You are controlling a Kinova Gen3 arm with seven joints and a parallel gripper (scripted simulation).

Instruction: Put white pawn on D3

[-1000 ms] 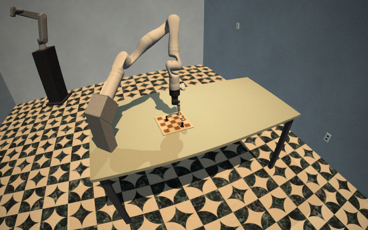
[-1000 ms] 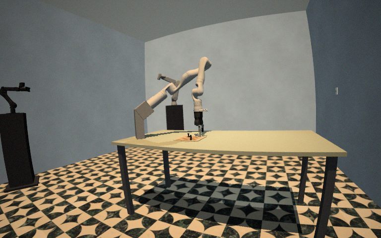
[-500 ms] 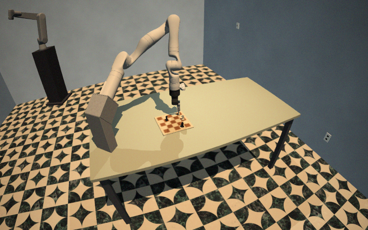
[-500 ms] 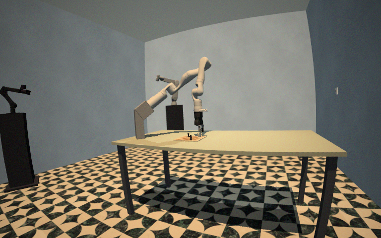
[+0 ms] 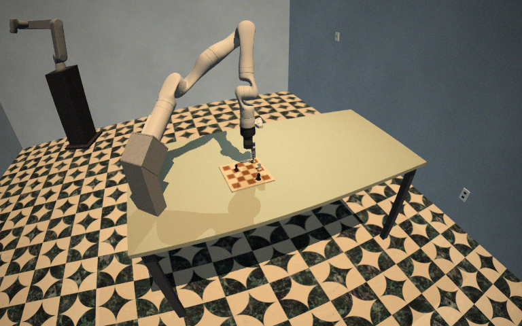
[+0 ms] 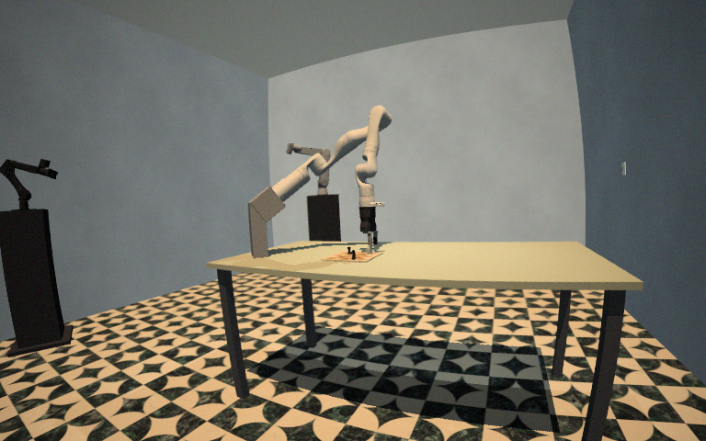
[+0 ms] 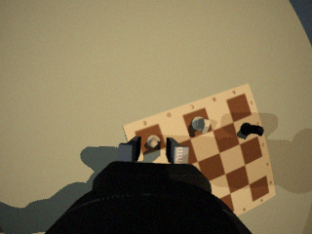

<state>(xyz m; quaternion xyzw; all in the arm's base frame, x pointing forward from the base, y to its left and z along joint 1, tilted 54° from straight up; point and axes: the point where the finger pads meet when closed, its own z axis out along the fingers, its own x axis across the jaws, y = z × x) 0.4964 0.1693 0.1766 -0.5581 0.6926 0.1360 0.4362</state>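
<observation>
Right now the white pawn is 4 cm below my hand. Also, from my hand: pale grey piece: 7 cm to the right, 4 cm below, 3 cm ahead; then chessboard: 9 cm to the right, 6 cm below, 4 cm behind.
</observation>
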